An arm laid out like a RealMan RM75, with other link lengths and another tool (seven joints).
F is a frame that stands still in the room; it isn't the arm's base.
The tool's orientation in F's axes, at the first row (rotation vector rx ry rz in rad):
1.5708, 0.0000, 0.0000
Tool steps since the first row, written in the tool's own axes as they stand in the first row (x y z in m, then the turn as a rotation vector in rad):
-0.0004, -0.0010, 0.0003, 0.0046, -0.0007, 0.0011
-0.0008, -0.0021, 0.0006, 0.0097, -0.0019, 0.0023
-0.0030, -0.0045, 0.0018, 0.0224, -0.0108, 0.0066
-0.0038, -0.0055, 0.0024, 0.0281, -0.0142, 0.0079
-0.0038, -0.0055, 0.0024, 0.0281, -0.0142, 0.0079
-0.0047, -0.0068, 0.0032, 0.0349, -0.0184, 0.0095
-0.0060, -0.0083, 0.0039, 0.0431, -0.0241, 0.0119
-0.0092, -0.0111, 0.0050, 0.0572, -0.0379, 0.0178
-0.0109, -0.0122, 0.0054, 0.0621, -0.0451, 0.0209
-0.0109, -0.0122, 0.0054, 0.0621, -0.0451, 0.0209
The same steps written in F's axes. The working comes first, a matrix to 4 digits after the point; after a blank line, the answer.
The tool's axes in the first row as the columns of a matrix, in F's axes (used below as rounded here):
1.0000, 0.0000, 0.0000
0.0000, 0.0000, -1.0000
0.0000, 1.0000, 0.0000

-0.0004, -0.0003, -0.0010, 0.0046, -0.0011, -0.0007
-0.0008, -0.0006, -0.0021, 0.0097, -0.0023, -0.0019
-0.0030, -0.0018, -0.0045, 0.0224, -0.0066, -0.0108
-0.0038, -0.0024, -0.0055, 0.0281, -0.0079, -0.0142
-0.0038, -0.0024, -0.0055, 0.0281, -0.0079, -0.0142
-0.0047, -0.0032, -0.0068, 0.0349, -0.0095, -0.0184
-0.0060, -0.0039, -0.0083, 0.0431, -0.0119, -0.0241
-0.0092, -0.0050, -0.0111, 0.0572, -0.0178, -0.0379
-0.0109, -0.0054, -0.0122, 0.0621, -0.0209, -0.0451
-0.0109, -0.0054, -0.0122, 0.0621, -0.0209, -0.0451

